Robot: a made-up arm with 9 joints. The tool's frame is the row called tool. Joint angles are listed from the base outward.
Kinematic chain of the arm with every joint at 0, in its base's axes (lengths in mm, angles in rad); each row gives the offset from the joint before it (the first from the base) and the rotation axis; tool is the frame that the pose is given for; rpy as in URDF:
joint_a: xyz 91 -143 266 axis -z
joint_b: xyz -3 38 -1 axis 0.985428 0.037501 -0.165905
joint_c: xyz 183 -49 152 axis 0.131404 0.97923 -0.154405
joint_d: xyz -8 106 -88 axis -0.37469 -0.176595 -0.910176
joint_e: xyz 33 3 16 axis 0.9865 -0.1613 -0.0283
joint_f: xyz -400 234 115 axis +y
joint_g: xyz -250 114 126 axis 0.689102 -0.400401 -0.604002
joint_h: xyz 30 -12 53 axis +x
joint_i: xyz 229 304 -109 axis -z
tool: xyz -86 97 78 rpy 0.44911 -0.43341 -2.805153
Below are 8 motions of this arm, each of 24 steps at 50 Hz.
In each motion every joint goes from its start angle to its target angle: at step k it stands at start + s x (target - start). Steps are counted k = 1, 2, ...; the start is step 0. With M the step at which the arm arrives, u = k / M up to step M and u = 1 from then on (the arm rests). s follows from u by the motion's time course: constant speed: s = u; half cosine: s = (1 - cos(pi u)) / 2; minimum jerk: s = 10 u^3 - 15 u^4 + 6 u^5.
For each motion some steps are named. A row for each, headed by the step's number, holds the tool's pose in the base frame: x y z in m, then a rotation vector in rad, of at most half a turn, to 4 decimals.
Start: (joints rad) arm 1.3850 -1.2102 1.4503 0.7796 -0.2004 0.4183 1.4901 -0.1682 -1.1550
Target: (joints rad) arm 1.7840 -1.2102 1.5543 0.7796 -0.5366 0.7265 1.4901 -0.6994 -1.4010
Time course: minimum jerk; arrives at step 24
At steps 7, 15, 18, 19, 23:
7: 0.5704 -0.4678 -0.2533 2.0423 0.3128 0.2973
15: 0.3999 -0.4139 -0.2553 2.1422 -0.5959 -0.2094
18: 0.3767 -0.3882 -0.2487 2.0916 -0.8682 -0.3646
19: 0.3732 -0.3825 -0.2468 2.0749 -0.9290 -0.4001
23: 0.3687 -0.3736 -0.2435 2.0433 -1.0274 -0.4582

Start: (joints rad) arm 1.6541 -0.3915 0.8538 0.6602 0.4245 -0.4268 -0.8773 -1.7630 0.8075
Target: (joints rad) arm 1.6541 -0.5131 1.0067 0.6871 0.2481 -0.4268 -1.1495 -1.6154 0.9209
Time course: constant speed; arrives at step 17
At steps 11, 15, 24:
11: 0.5349 -0.1158 0.2133 -2.3453 -1.7776 0.0233
15: 0.5376 -0.1010 0.2042 -2.2740 -1.7183 -0.0396
24: 0.5390 -0.0931 0.2006 -2.2402 -1.6862 -0.0703

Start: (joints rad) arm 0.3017 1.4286 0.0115 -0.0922 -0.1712 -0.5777 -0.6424 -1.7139 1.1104
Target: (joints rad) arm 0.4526 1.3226 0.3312 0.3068 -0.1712 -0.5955 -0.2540 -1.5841 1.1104
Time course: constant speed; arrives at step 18
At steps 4, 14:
4: 0.1198 -0.0414 0.5154 0.3916 1.0166 1.4048
14: 0.1920 -0.0431 0.5838 0.7074 0.9678 1.3834

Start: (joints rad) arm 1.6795 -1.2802 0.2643 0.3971 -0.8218 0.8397 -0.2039 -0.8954 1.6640
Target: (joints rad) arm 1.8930 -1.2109 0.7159 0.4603 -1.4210 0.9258 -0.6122 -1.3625 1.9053
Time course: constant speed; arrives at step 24
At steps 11, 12, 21, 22, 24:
11: 0.2250 0.2987 -0.1516 -1.8155 -1.2511 1.3270
12: 0.2489 0.3031 -0.1379 -1.8104 -1.2000 1.2711
21: 0.4667 0.2731 -0.0224 -1.7619 -0.7565 0.7532
22: 0.4892 0.2626 -0.0106 -1.7558 -0.7082 0.6951
24: 0.5322 0.2380 0.0122 -1.7429 -0.6118 0.5793

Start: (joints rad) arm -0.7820 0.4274 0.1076 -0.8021 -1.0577 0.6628 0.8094 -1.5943 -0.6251
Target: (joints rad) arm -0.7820 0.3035 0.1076 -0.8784 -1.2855 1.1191 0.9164 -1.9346 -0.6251
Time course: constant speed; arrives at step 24
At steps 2, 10, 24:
2: -0.2039 -0.4323 0.3007 -0.2955 -2.1970 -0.3465
10: -0.1714 -0.4674 0.3065 -0.4382 -2.4001 -0.1389
24: -0.1324 -0.5110 0.3485 -0.7275 -2.7025 0.2602

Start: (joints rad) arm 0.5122 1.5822 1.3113 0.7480 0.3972 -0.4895 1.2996 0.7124 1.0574
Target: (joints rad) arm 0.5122 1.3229 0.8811 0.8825 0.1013 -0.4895 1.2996 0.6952 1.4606
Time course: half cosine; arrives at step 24
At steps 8, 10, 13, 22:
8: -0.0327 -1.0595 0.8842 0.3405 -1.8658 -0.2621
10: -0.0263 -1.0106 0.9379 0.3060 -1.8683 -0.2490
13: -0.0104 -0.9254 1.0170 0.2517 -1.8695 -0.2267
22: 0.0454 -0.7230 1.1495 0.1396 -1.8616 -0.1788

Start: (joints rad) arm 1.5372 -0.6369 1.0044 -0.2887 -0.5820 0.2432 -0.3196 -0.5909 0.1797
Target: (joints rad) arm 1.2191 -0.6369 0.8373 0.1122 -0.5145 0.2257 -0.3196 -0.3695 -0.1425
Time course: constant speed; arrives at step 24
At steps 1, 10, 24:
1: 0.8762 0.3252 0.4333 -2.6069 0.0430 -1.1330
10: 0.8532 0.4096 0.2943 -2.6784 0.0354 -1.0423
24: 0.7758 0.4934 0.0714 -2.7961 -0.0197 -1.0050

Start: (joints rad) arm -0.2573 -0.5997 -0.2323 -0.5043 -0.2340 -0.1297 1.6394 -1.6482 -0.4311
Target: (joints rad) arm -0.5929 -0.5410 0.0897 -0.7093 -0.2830 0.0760 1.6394 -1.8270 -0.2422
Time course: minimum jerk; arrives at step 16
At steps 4, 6, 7, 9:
4: -0.2460 -0.0198 0.2209 -0.3501 -1.9120 -2.0655
6: -0.2556 -0.0445 0.2437 -0.4190 -1.9434 -1.9904
7: -0.2606 -0.0611 0.2585 -0.4578 -1.9653 -1.9387
9: -0.2682 -0.0985 0.2910 -0.5272 -2.0166 -1.8190

